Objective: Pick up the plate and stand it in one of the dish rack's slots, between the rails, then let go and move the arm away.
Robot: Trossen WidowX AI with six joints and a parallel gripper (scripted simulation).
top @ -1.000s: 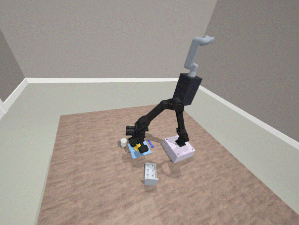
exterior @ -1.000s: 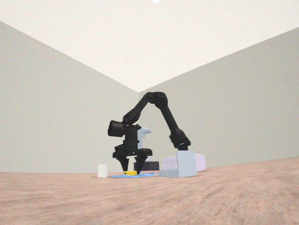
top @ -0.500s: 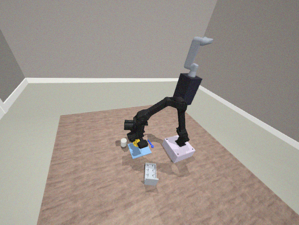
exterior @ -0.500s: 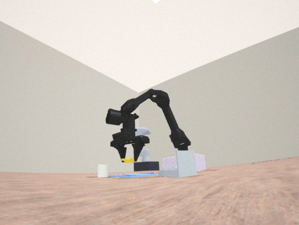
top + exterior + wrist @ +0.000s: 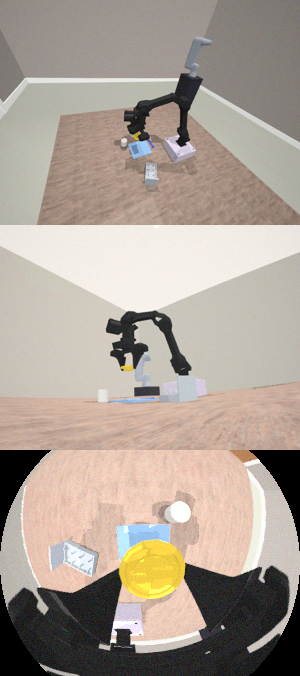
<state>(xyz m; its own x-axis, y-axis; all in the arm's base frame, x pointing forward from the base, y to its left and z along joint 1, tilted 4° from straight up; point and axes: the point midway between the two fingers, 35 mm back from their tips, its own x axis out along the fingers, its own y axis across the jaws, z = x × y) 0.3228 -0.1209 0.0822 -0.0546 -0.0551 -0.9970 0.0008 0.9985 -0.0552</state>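
My gripper tip is now 1 cm past the grey dish rack, 21 cm to the right of it and 11 cm above it. From my gripper tip the other things lie so: white cup: 8 cm ahead, 7 cm to the right, 11 cm below; then yellow plate: 1 cm above.
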